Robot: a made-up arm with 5 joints. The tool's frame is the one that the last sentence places.
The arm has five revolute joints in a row. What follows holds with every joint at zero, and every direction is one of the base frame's. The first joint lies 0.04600 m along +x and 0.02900 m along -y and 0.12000 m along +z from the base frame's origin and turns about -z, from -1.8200 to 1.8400 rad. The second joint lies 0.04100 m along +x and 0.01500 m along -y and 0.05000 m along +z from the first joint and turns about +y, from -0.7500 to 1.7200 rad. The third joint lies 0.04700 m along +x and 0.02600 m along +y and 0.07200 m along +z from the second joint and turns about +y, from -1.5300 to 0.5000 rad. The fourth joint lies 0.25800 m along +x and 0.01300 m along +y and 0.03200 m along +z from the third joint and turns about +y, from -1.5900 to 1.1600 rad. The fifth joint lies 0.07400 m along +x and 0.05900 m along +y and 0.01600 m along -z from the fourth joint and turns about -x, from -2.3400 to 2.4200 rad. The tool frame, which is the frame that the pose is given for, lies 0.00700 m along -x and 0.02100 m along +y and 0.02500 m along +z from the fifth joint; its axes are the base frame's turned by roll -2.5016, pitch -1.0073 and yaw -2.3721 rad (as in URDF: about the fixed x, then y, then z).
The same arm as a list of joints. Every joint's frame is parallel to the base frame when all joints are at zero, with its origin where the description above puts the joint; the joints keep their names.
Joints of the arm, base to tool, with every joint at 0 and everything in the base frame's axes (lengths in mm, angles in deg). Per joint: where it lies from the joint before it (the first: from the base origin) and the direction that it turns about. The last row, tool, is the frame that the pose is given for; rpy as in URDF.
joint 1: axis -z xyz 46 -29 120
joint 2: axis +y xyz 41 -15 50
joint 3: axis +y xyz 47 26 72
joint 4: axis +y xyz 258 13 32
joint 5: axis -x xyz 74 59 -16
tool: xyz -7 21 25 rpy -143.33 -57.71 -135.91
Joint limits (deg, base to tool): -104.28..105.42 -42.97..98.55 -87.66..28.65 -91.1..66.46 -134.07..138.66

